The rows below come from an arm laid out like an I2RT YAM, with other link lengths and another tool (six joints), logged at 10 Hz.
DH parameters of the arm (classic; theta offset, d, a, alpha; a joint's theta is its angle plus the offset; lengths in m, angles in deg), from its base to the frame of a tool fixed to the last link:
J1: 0 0.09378 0.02 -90
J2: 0 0 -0.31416 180
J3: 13.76 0 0.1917 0
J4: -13.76 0.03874 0.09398 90
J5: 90 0.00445 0 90
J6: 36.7 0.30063 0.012 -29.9
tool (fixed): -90 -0.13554 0 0
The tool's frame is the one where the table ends.
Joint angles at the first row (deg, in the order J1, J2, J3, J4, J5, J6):
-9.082 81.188 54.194 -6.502 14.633 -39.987
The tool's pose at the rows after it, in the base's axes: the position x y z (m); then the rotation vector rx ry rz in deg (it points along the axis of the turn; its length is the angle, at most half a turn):
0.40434, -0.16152, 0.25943, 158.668, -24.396, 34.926
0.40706, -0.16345, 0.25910, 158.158, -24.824, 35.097
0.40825, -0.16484, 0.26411, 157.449, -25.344, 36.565
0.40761, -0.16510, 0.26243, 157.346, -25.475, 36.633
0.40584, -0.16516, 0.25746, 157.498, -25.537, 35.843
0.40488, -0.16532, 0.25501, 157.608, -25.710, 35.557
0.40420, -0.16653, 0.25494, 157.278, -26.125, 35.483
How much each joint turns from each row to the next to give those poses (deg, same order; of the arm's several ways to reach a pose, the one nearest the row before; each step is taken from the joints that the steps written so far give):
0.000 1.749 -0.001 1.378 0.983 -0.154
-0.001 0.656 0.003 0.894 0.503 -0.044
0.002 -0.001 -0.109 1.244 0.395 0.002
0.000 0.000 -0.635 0.701 0.109 0.021
0.000 0.000 -0.766 0.198 0.087 0.065
-0.001 -0.001 -0.439 0.198 0.043 0.153
0.000 0.001 -0.129 0.151 0.415 0.044

